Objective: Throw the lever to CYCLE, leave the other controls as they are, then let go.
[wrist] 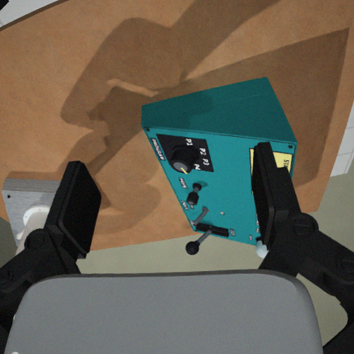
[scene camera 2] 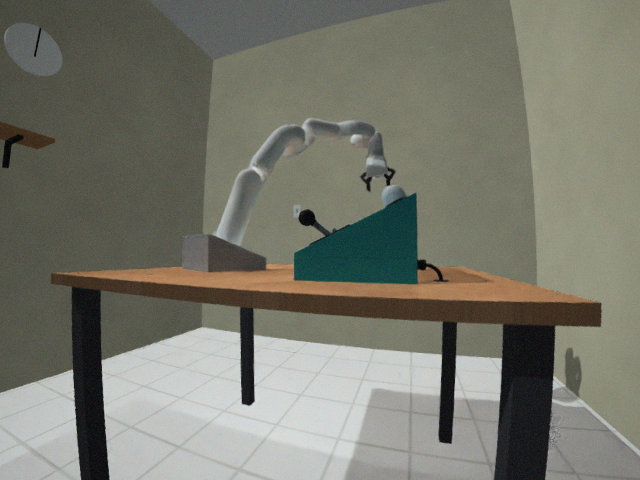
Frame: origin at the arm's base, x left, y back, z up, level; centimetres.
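Where they show: gripper, fingertip midpoint: (scene camera 2: 378,189); arm's base, link origin: (scene camera 2: 225,247).
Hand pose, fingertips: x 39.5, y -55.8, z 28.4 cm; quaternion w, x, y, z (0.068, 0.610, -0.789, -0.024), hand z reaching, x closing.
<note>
Things, the pixels of their top centre, and the offset from my fingertips. "pt": a spot on its surface instead.
- pale dome, surface spot: (scene camera 2: 393,194) pt dx -71.0, dy +0.5, dz -17.9 cm
- cable, surface spot: (scene camera 2: 434,268) pt dx -67.6, dy -8.4, dz -33.4 cm
The teal control box (scene camera 2: 361,253) (wrist: 220,107) has a sloping panel. Its lever (scene camera 2: 306,217) (wrist: 192,247) has a black ball on a grey rod; it rises from a dark slot and leans toward the low end of the panel in the scene view. I cannot read a CYCLE label beside it. My gripper (scene camera 2: 378,187) (wrist: 169,170) is open and empty, above the panel near its high end, beside the pale dome and apart from the lever. In the wrist view the right finger hides part of the panel.
The pale dome (scene camera 2: 393,194) (wrist: 261,248) is partly hidden in the wrist view. A round black knob (wrist: 182,161) and a small black toggle (wrist: 193,197) are on the panel, with a yellow label (wrist: 284,161). A cable (scene camera 2: 434,268) leaves the box's back. Everything stands on a wooden table (scene camera 2: 155,286).
</note>
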